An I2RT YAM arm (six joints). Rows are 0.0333 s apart.
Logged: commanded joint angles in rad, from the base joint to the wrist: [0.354, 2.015, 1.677, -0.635, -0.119, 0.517]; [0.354, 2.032, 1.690, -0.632, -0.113, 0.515]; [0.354, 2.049, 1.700, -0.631, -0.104, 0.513]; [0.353, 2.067, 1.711, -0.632, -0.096, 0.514]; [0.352, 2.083, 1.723, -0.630, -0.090, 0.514]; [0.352, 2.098, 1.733, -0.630, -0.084, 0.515]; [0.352, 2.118, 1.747, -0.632, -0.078, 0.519]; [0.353, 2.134, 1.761, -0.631, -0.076, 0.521]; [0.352, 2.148, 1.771, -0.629, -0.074, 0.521]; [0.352, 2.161, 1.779, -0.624, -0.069, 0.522]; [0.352, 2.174, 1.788, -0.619, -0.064, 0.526]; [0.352, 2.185, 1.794, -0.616, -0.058, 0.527]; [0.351, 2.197, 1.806, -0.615, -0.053, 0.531]
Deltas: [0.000, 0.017, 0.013, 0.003, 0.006, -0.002]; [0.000, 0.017, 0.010, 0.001, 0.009, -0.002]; [-0.001, 0.018, 0.011, -0.001, 0.008, 0.001]; [-0.001, 0.016, 0.012, 0.002, 0.006, 0.000]; [0.000, 0.015, 0.010, 0.000, 0.006, 0.001]; [0.000, 0.020, 0.014, -0.002, 0.006, 0.004]; [0.001, 0.016, 0.014, 0.001, 0.002, 0.002]; [-0.001, 0.014, 0.010, 0.002, 0.002, 0.000]; [0.000, 0.013, 0.008, 0.005, 0.005, 0.001]; [0.000, 0.013, 0.009, 0.005, 0.005, 0.004]; [0.000, 0.011, 0.006, 0.003, 0.006, 0.001]; [-0.001, 0.012, 0.012, 0.001, 0.005, 0.004]
